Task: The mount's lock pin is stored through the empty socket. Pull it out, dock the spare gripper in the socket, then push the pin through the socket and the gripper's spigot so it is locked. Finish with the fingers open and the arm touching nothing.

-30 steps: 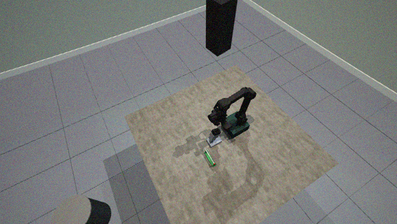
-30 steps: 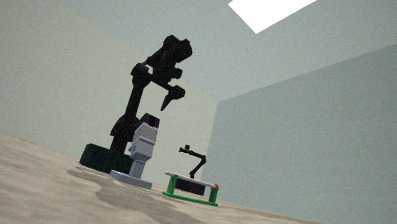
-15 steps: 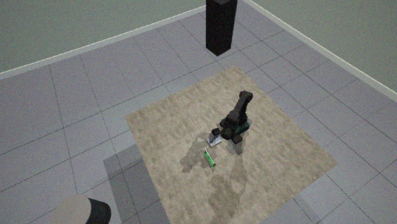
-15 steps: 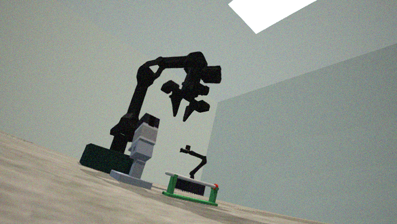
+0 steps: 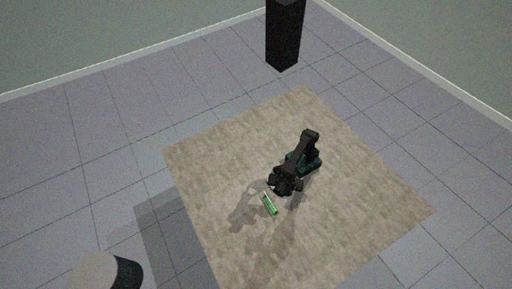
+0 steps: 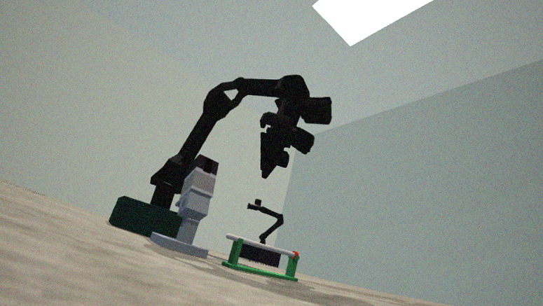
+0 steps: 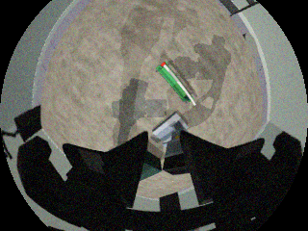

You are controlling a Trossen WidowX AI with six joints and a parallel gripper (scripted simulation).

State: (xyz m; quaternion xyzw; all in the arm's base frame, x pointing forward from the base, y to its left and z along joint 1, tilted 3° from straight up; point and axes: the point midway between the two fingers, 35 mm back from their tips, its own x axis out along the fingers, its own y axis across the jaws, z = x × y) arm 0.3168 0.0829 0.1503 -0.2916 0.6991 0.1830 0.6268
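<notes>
Now: the rack 8 cm ahead of my gripper tip, 1 cm to the right of it and 17 cm below it. From my gripper tip the other things lie so: socket (4 cm behind, 11 cm to the right, 14 cm below); then spare gripper (5 cm behind, 11 cm to the right, 7 cm below).
</notes>
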